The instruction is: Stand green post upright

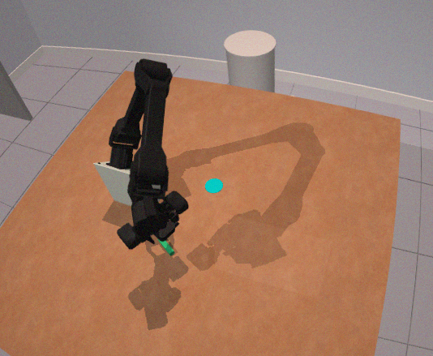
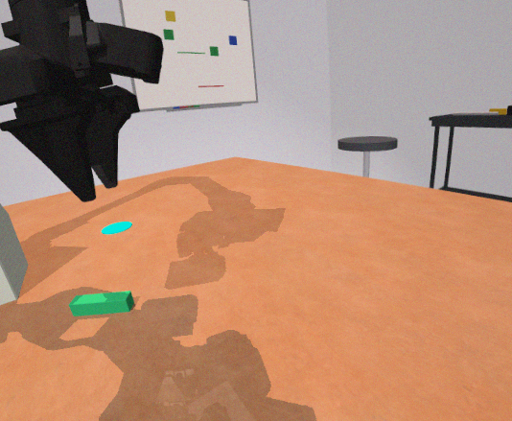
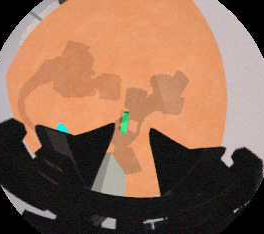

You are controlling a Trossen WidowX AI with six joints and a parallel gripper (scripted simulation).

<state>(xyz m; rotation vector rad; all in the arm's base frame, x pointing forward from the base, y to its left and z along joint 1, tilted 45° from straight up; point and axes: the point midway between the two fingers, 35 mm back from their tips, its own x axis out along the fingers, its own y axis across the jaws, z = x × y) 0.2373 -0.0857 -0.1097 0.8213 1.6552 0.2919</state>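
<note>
Now: the green post 3 cm behind my gripper tip, 3 cm to the left of it and 13 cm below it. Also, from my gripper tip: cyan circle: 1 cm behind, 29 cm to the left, 13 cm below.
</note>
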